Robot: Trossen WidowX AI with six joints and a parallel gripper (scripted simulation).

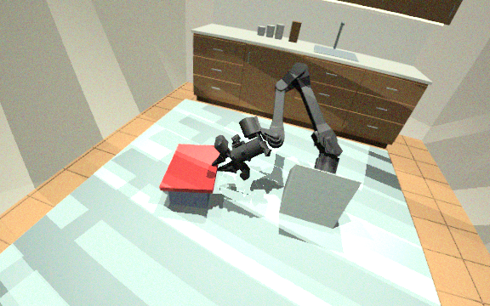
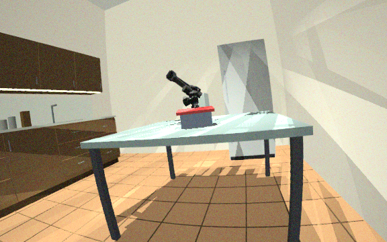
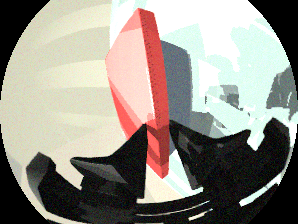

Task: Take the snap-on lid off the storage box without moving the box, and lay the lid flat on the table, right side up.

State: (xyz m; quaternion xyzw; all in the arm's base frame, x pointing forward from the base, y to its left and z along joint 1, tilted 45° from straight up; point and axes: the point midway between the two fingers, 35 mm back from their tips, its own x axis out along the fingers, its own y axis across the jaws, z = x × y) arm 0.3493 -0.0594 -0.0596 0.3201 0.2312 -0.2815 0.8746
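Now: the lid 80 mm ahead of my gripper tip and 20 mm to the left of it. Round my gripper tip: storage box 70 mm ahead, 60 mm below, 20 mm to the left.
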